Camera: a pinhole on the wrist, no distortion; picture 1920 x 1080 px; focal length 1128.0 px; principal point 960.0 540.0 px. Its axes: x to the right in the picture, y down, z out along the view. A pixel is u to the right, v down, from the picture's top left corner.
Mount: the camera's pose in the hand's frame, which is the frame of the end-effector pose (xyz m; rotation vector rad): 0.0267 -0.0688 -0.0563 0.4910 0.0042 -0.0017
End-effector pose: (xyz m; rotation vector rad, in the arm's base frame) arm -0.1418 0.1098 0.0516 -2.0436 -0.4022 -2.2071
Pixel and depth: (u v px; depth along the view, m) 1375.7 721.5 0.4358
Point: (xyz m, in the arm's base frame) 0.1338 0.4278 0.2352
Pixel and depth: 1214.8 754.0 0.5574
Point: 0.2498 0.4820 0.2057
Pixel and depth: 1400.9 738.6 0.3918
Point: 0.1017 0.3977 0.2276
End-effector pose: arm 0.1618 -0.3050 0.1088 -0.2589 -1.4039 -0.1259
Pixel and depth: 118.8 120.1 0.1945
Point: 0.0104 -0.5085 0.0281
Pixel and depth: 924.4 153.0 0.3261
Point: -0.0832 -0.5687 0.1851
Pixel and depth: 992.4 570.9 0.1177
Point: 0.0909 -0.4078 0.1586
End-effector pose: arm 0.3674 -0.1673 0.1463 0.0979 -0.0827 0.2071
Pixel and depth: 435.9 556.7 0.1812
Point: 0.3362 -0.3377 0.2319
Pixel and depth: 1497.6 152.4 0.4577
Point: 0.6764 -0.5589 0.4015
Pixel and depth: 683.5 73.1 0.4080
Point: 0.3665 -0.6048 0.3259
